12 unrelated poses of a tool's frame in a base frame.
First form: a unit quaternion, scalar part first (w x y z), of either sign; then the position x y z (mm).
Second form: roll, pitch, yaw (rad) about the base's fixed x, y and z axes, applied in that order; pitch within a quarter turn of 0, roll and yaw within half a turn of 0; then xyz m. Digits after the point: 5 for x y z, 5 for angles.
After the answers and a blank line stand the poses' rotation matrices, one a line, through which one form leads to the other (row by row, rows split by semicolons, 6 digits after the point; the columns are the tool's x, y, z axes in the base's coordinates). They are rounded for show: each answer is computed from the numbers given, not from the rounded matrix.
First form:
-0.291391 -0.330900 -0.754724 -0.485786 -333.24 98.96 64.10
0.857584 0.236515 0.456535 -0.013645 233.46 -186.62 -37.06
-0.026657 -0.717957 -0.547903 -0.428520 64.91 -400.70 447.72
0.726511 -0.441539 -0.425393 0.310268 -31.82 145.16 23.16
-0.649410 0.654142 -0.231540 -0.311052 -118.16 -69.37 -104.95
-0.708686 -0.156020 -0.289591 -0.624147 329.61 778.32 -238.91
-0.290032 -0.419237 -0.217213 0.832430 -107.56 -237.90 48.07
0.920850 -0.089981 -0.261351 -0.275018 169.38 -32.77 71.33
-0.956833 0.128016 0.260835 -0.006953 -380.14 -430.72 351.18
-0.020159 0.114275 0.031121 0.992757 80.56 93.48 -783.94
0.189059 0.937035 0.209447 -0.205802 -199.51 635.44 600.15
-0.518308 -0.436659 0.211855 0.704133 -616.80 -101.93 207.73
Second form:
1.93986 0.11862 2.23384 -0.33324 0.09896 0.06410
0.69533 0.90998 0.31911 0.23346 -0.18662 -0.03706
2.46416 -0.62625 1.53086 0.06491 -0.40070 0.44772
-1.30331 -0.35130 1.07637 -0.03182 0.14516 0.02316
-1.51844 0.78620 0.14356 -0.11816 -0.06937 -0.10495
0.63936 0.21741 1.51633 0.32961 0.77832 -0.23891
-0.21059 0.96838 -2.58212 -0.10756 -0.23790 0.04807
-0.02592 -0.55957 -0.57300 0.16938 -0.03277 0.07133
-0.29064 -0.52057 0.09245 -0.38014 -0.43072 0.35118
0.05877 -0.23018 -3.10778 0.08056 0.09348 -0.78394
2.83395 0.48350 0.36339 -0.19951 0.63544 0.60015
0.95722 0.40642 -1.65950 -0.61680 -0.10193 0.20773

-0.611193 0.216369 0.761333; 0.782584 0.309034 0.540426; -0.118346 0.926111 -0.358206
0.582779 0.239358 0.776580; 0.192551 0.887749 -0.418122; -0.789489 0.393204 0.471273
0.032346 0.763896 0.644529; 0.809588 -0.398183 0.431298; 0.586107 0.507852 -0.631320
0.445549 -0.075171 -0.892096; 0.826481 0.417554 0.377594; 0.344114 -0.905537 0.248168
0.699272 -0.706921 -0.106216; 0.101081 -0.049311 0.993655; -0.707674 -0.705571 0.036974
0.053156 -0.794284 0.605217; 0.975012 0.172197 0.140356; -0.215699 0.582633 0.783590
-0.480243 0.664991 -0.571974; -0.300735 -0.737400 -0.604814; -0.823969 -0.118445 0.554117
0.712122 0.553534 -0.431837; -0.459467 0.832537 0.309470; 0.530823 -0.021966 0.847198
0.863834 0.053476 -0.500931; 0.080088 0.967127 0.241353; 0.497371 -0.248607 0.831154
-0.973070 0.047139 0.225640; -0.032913 -0.997250 0.066399; 0.228149 0.057184 0.971945
0.827555 0.470336 -0.306492; 0.314701 -0.840777 -0.440519; -0.464883 0.268100 -0.843805
-0.081372 0.544899 -0.834544; -0.914932 -0.372949 -0.154299; -0.395320 0.750996 0.528893

